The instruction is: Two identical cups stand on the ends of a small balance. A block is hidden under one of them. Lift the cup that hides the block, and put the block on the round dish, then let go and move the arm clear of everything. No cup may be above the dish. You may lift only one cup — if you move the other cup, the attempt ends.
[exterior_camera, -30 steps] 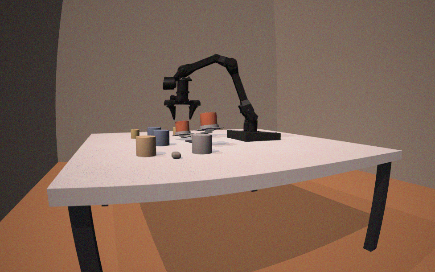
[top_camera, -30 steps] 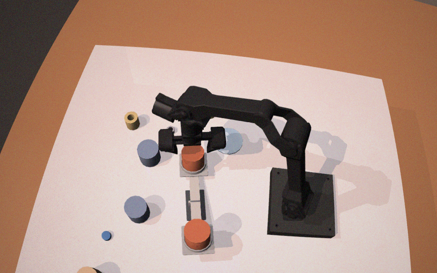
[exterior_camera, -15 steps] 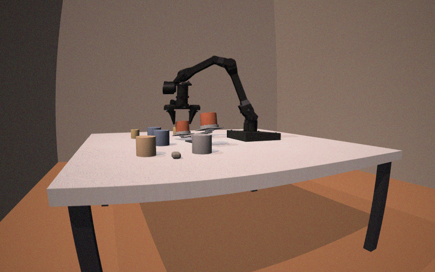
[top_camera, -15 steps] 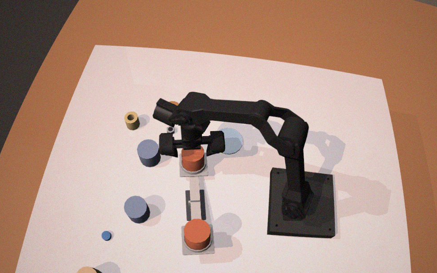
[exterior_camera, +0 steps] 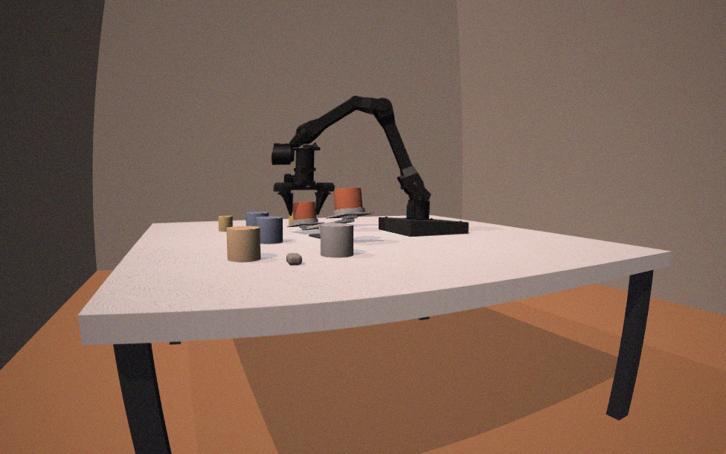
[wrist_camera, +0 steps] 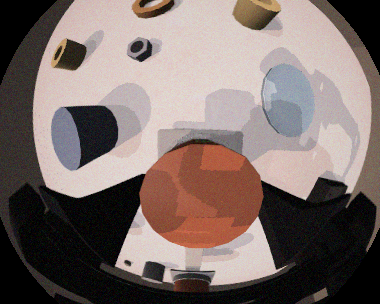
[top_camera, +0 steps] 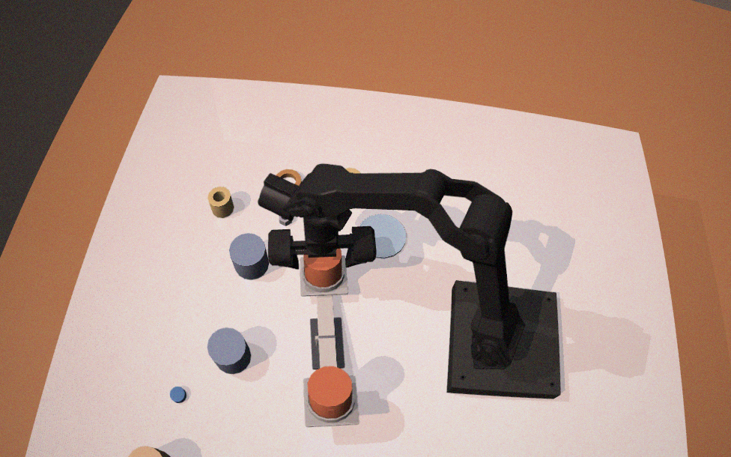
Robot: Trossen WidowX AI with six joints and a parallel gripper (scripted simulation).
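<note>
The green block lies 10 mm below my gripper tip. Also, from my gripper tip: pale blue round dish 120 mm behind, 100 mm to the right, 50 mm below; then balance 10 mm behind, 140 mm to the left, 30 mm below; then balance beam 10 mm behind, 140 mm to the left, 20 mm below.
</note>
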